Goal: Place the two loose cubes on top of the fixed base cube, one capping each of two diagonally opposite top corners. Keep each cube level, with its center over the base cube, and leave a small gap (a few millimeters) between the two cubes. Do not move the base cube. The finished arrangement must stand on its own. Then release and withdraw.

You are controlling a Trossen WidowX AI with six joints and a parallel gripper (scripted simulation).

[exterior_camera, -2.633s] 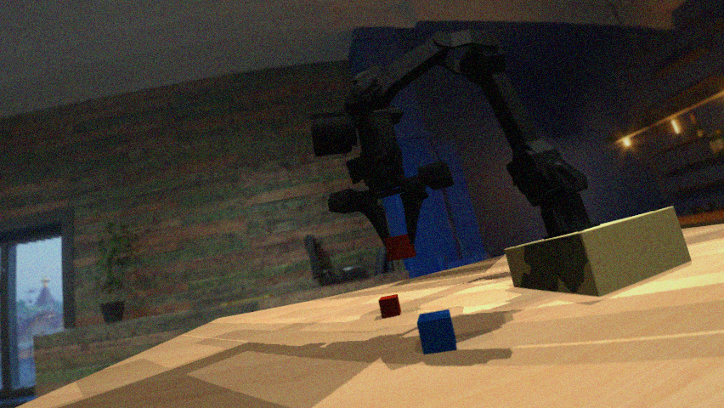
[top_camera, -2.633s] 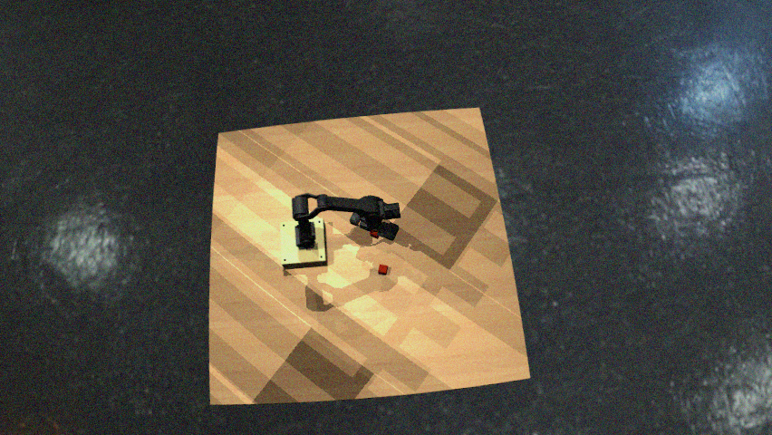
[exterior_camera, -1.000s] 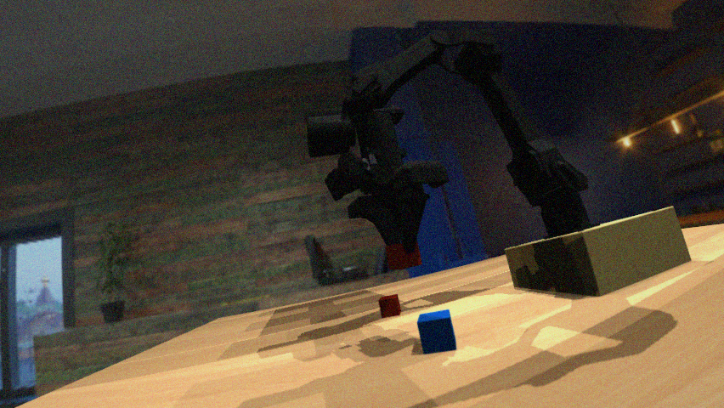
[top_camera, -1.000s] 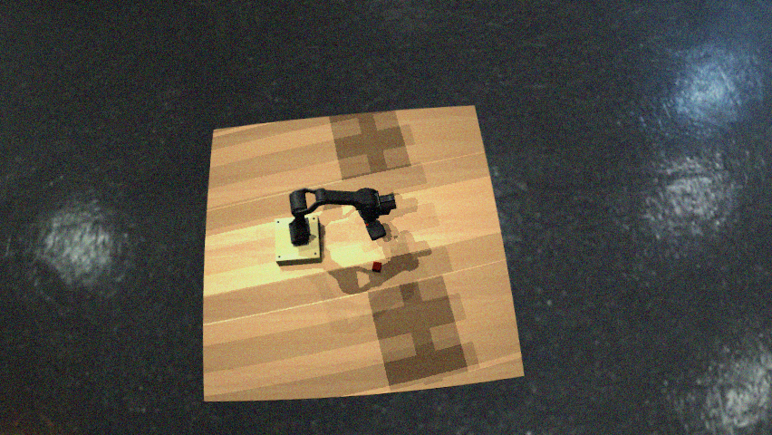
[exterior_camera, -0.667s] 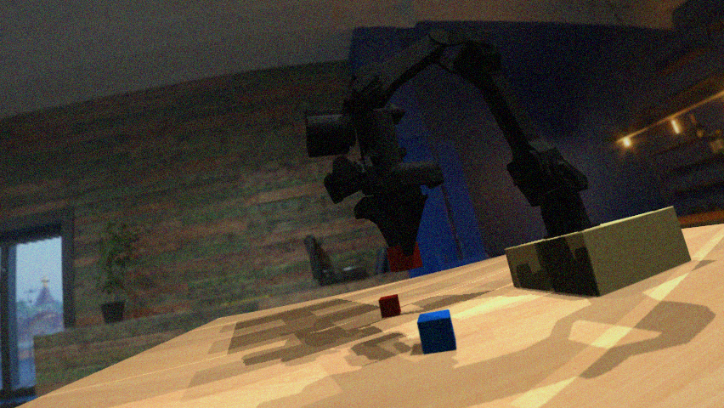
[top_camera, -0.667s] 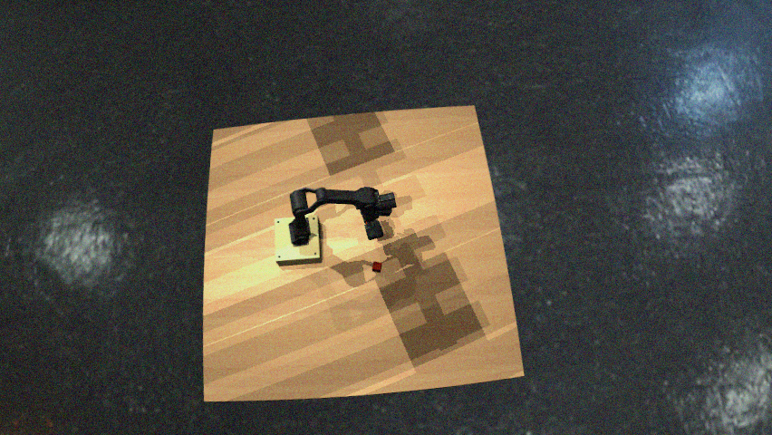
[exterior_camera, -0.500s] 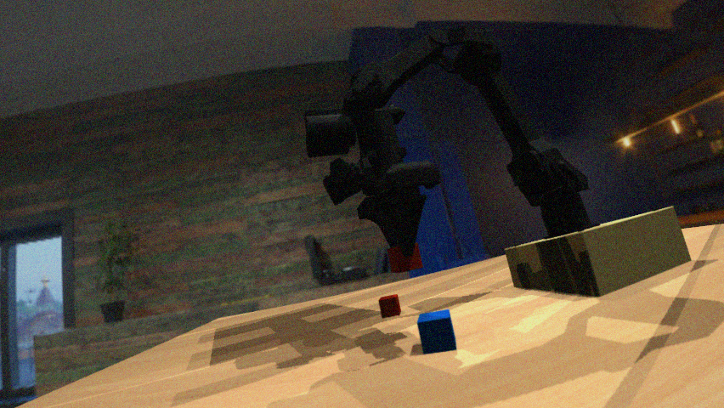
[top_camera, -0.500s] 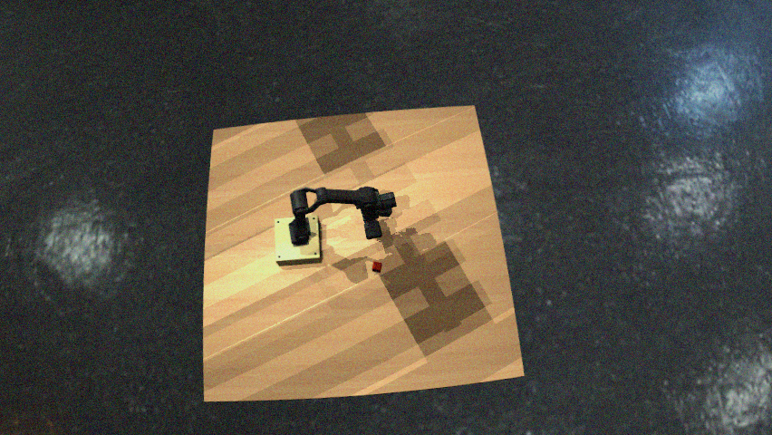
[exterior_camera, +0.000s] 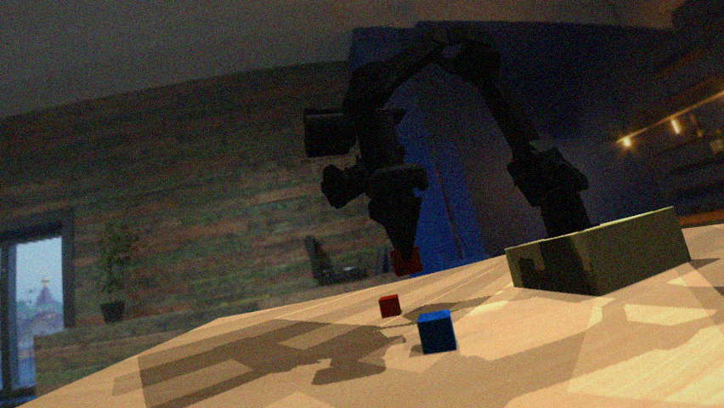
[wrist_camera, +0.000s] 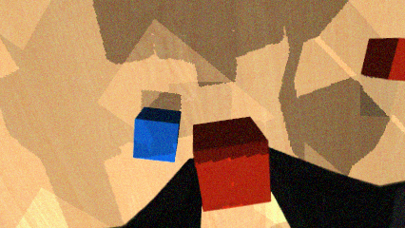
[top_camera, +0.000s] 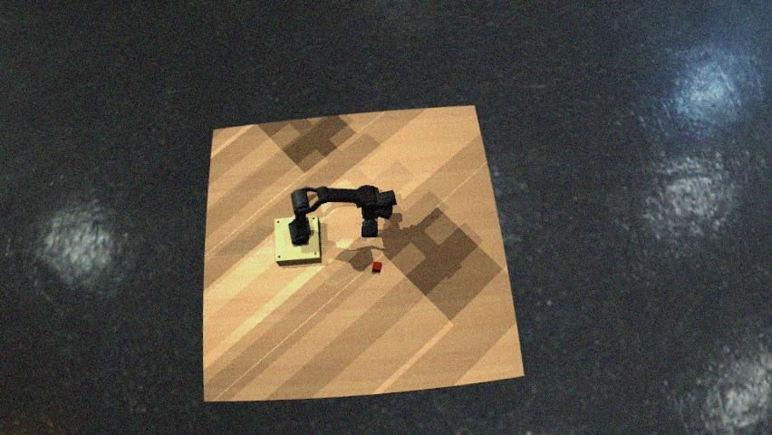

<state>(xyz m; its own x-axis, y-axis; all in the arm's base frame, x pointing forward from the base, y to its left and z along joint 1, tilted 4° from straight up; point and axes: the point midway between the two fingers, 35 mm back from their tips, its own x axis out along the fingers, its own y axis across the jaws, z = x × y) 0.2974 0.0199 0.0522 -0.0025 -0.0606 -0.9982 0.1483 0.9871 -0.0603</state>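
Right now my gripper tip is 5 cm to the right of the blue cube and 8 cm above it.
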